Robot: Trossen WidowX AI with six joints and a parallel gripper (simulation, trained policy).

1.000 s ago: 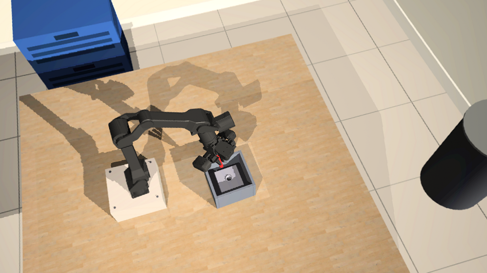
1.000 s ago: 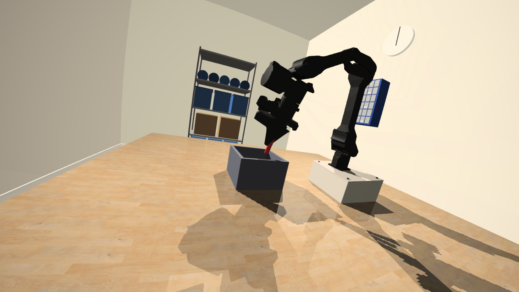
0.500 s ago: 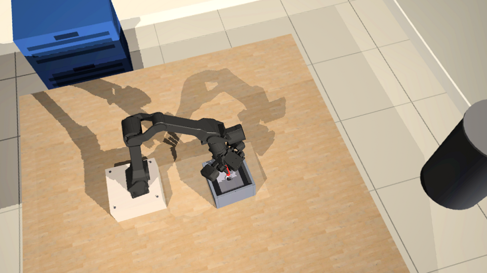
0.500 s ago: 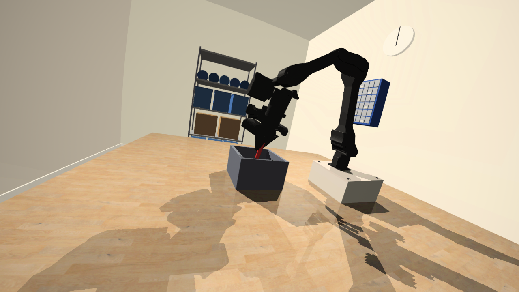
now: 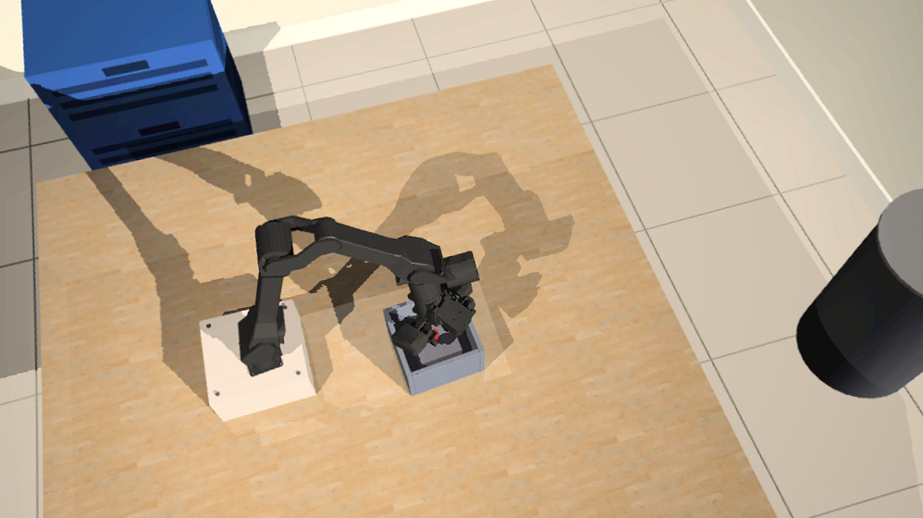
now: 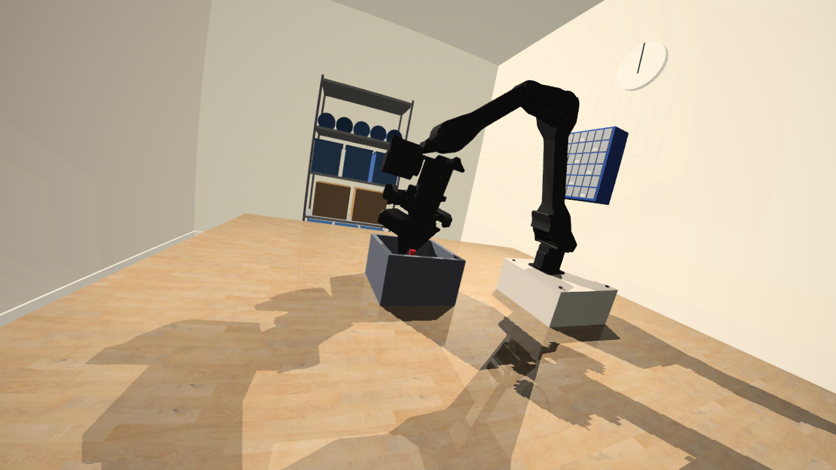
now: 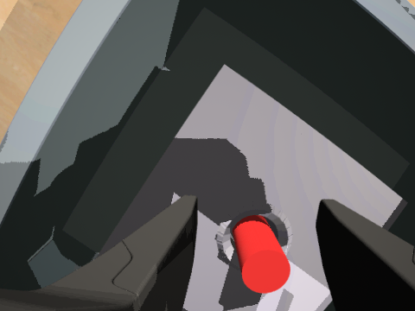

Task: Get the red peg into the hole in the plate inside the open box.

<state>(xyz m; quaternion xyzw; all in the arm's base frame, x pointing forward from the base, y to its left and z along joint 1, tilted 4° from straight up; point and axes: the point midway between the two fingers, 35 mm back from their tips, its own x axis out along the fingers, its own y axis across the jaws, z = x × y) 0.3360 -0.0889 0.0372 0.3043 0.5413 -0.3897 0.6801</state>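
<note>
My gripper tip is now 2 cm above the red peg, 1 cm to the right of it and 1 cm past it. Round my gripper tip: pale plate: 3 cm below, 1 cm to the left, 1 cm behind; grey box: 5 cm below, 1 cm to the left, 1 cm behind.
</note>
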